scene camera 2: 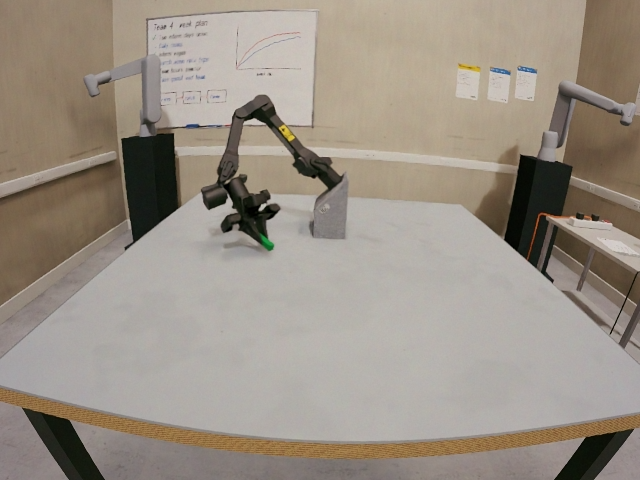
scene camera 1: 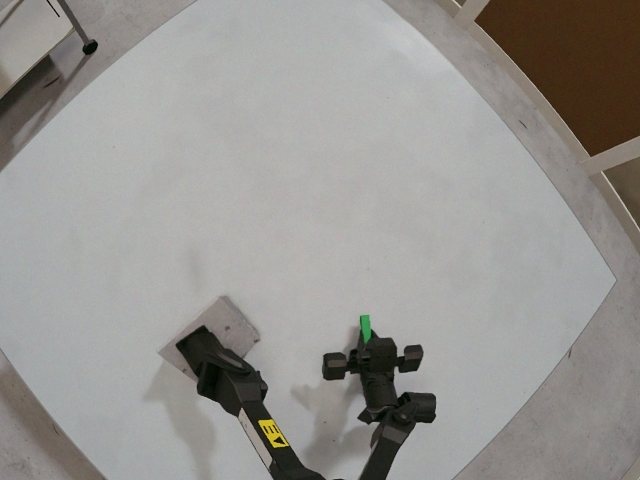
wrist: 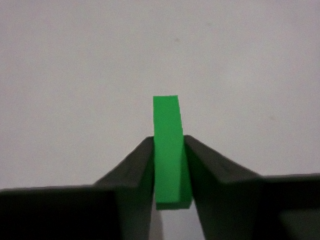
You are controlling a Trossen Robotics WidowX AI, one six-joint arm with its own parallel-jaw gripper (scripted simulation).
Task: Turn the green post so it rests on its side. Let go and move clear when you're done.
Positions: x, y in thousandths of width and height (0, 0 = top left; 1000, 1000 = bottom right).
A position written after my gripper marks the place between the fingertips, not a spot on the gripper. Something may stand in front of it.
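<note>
In scene camera 1 I can see my gripper (scene camera 1: 571, 689). Scene camera 2 shows the gripper too (scene camera 2: 413, 505). The wrist view also has my gripper (wrist: 527, 594), and there I see a green post (wrist: 539, 765) as well.
</note>
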